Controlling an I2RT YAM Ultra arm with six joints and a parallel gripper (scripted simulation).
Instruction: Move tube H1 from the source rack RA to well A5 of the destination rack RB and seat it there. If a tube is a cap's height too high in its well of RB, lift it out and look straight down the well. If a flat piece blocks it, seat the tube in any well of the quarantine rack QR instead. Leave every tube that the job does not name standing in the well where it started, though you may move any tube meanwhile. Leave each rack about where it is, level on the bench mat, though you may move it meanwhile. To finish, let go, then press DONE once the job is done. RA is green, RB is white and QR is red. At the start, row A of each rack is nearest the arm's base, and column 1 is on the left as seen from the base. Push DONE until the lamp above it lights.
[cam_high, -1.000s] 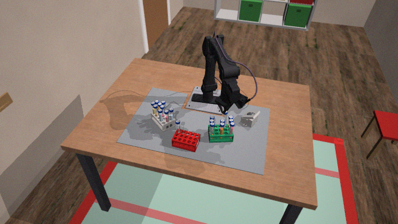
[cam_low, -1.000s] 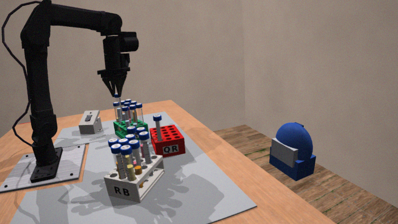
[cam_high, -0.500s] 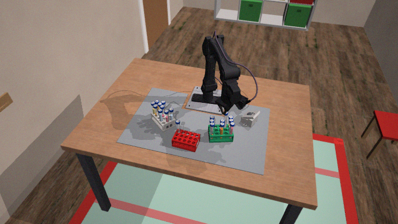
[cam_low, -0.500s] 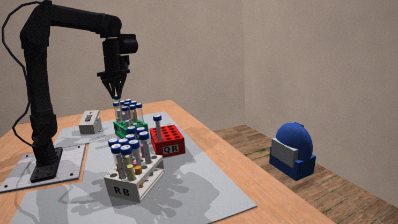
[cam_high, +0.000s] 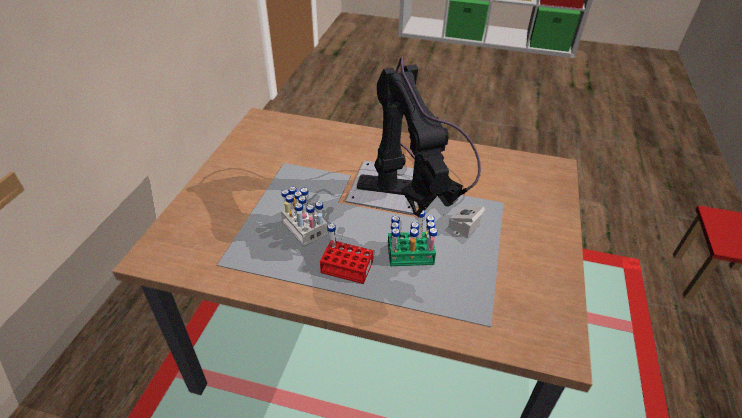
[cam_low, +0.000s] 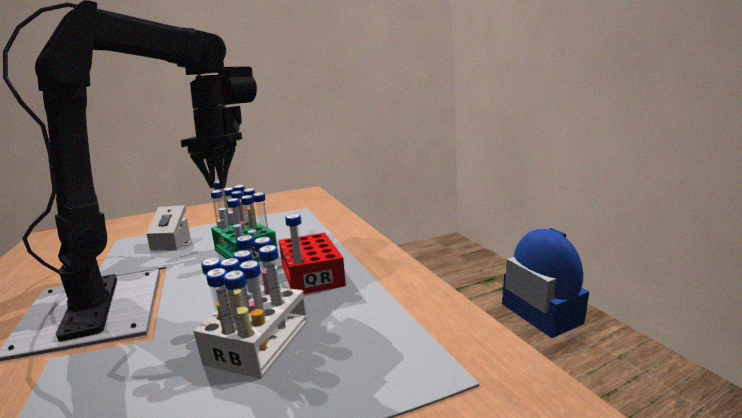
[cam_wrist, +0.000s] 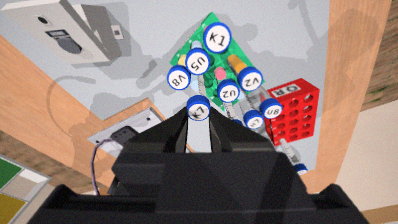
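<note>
Now: the clear tube 1 cm to the left of my hand and 6 cm below it. From my hand the other things lie so: red rack QR (12 cm ahead, 18 cm to the right, 12 cm below); grey done button box (12 cm behind, 13 cm to the left, 10 cm below); white rack RB (1 cm behind, 34 cm to the right, 12 cm below).
</note>
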